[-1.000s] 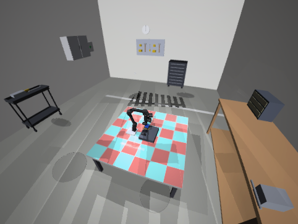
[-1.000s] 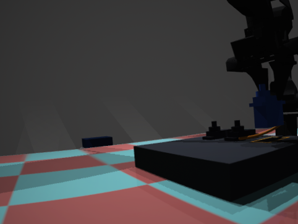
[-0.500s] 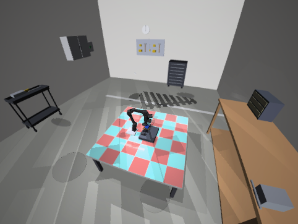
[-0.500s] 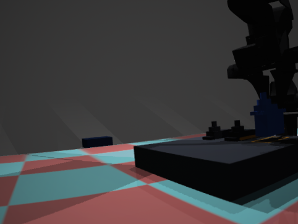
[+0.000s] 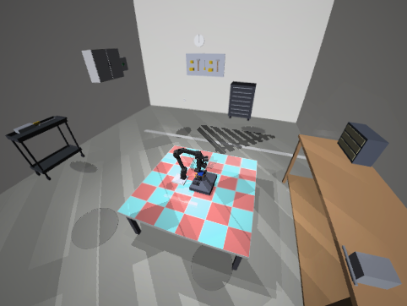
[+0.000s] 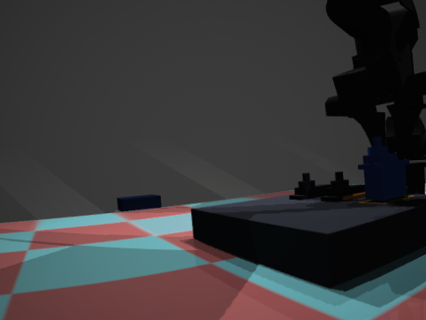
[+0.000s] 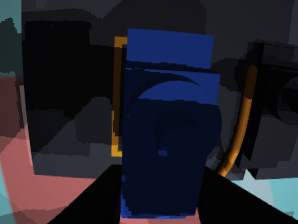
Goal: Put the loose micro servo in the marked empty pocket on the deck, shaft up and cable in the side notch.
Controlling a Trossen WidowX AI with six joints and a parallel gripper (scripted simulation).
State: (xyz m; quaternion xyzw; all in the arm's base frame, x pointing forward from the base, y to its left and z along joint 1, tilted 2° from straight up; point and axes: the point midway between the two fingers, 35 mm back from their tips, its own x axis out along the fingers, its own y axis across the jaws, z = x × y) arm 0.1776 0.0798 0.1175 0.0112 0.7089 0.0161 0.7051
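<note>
Now: the dark robot deck 120 mm ahead of my gripper tip, 70 mm to the right of it and 70 mm below it.
</note>
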